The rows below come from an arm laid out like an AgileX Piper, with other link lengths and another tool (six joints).
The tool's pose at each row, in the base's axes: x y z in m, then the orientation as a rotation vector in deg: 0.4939, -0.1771, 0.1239, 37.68, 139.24, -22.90; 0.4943, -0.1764, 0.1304, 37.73, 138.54, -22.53; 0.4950, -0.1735, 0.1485, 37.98, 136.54, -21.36; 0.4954, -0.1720, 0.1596, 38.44, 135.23, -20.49; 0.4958, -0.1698, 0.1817, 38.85, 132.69, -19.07; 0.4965, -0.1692, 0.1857, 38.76, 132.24, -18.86; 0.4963, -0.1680, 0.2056, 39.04, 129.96, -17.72; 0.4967, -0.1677, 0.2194, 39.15, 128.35, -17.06
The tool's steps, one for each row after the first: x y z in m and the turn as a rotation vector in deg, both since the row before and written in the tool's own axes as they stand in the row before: -0.0040, 0.0000, -0.0052, -0.31, -0.61, 0.33; -0.0106, 0.0006, -0.0150, -0.93, -1.69, 1.06; -0.0068, 0.0004, -0.0089, -0.60, -1.00, 0.92; -0.0139, 0.0003, -0.0173, -1.12, -2.10, 1.41; -0.0029, 0.0007, -0.0028, -0.22, -0.42, 0.13; -0.0131, 0.0000, -0.0150, -0.94, -1.91, 1.19; -0.0100, 0.0002, -0.0096, -0.59, -1.39, 0.75
